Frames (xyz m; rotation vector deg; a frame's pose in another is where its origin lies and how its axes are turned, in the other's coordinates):
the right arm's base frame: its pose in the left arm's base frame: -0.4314 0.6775 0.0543 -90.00 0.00 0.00
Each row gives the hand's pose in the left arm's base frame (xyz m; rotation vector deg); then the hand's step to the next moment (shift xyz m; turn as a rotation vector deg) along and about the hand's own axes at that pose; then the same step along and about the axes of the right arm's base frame.
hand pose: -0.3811 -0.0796 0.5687 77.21 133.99 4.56
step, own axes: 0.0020 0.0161 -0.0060 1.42 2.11 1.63
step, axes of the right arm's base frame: 0.0098 -0.0089 0.0111 1.75 1.40 2.02
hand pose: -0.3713 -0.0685 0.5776 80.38 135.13 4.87
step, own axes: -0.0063 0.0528 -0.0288 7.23 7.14 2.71
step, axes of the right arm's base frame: 0.0362 -0.0415 0.0250 3.88 2.90 9.33
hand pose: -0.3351 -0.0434 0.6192 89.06 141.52 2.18
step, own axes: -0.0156 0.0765 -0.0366 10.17 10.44 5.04
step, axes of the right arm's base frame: 0.0670 -0.0491 0.0232 6.06 5.22 13.19
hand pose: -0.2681 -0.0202 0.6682 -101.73 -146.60 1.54
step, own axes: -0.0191 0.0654 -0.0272 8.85 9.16 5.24
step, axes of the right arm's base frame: 0.0688 -0.0250 0.0050 5.31 5.40 11.50
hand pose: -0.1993 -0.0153 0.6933 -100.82 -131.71 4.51
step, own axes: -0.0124 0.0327 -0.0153 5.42 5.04 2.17
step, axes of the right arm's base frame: 0.0373 -0.0066 -0.0046 2.95 2.19 6.78
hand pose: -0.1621 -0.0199 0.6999 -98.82 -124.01 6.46
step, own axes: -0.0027 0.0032 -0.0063 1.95 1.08 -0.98
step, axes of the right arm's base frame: 0.0056 -0.0043 -0.0028 0.97 -1.06 1.97
